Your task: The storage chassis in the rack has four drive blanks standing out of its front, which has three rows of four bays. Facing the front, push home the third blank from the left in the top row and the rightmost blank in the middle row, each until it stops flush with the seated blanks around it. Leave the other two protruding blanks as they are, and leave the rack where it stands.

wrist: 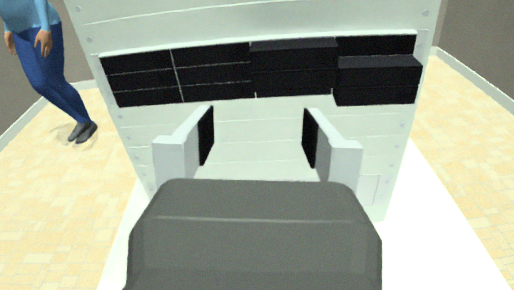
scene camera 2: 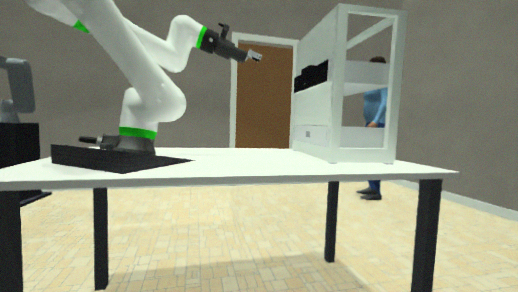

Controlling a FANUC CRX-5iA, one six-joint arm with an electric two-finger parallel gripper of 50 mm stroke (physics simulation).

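Places are measured from the arm's base along level axes (x ahead, y left, z up), in centimetres.
Pixels of known places: gripper, fingertip midpoint: point(wrist: 258, 125) point(scene camera 2: 260, 58).
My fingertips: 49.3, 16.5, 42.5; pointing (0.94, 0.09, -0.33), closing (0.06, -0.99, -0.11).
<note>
Behind a point stands the place of what it marks, as x, y, z.
The rack point(scene camera 2: 338, 75) {77.4, -5.5, 32.6} point(wrist: 395, 135) {75.6, -3.0, 21.7} stands upright on the table. In the wrist view, the third blank in the top row point(wrist: 293, 60) {70.0, 14.1, 37.8} stands out, its top face showing. The rightmost middle blank point(wrist: 379, 76) {70.3, 3.2, 35.2} also stands out, below the seated top right blank point(wrist: 376, 45) {73.8, 3.0, 38.0}. The rightmost bottom blank point(wrist: 377, 95) {70.3, 3.0, 32.4} protrudes. The third middle blank point(wrist: 293, 79) {70.0, 14.2, 35.2} appears to protrude under the top one; its depth is hard to tell. The two left columns look flush. My gripper point(scene camera 2: 255, 56) {49.3, 16.5, 42.5} point(wrist: 258, 125) {49.3, 16.5, 42.5} is open and empty, apart from the rack front, appearing below the blanks in the wrist view.
The rack stands at the right part of the white table point(scene camera 2: 225, 167) {34.2, -14.7, -2.6}. The arm's dark base plate point(scene camera 2: 110, 162) {1.4, -24.4, 0.3} is at the left. A person point(scene camera 2: 375, 107) point(wrist: 47, 60) stands behind the rack. Another robot arm point(scene camera 2: 20, 87) is at the far left. A door point(scene camera 2: 265, 95) is in the back wall.
</note>
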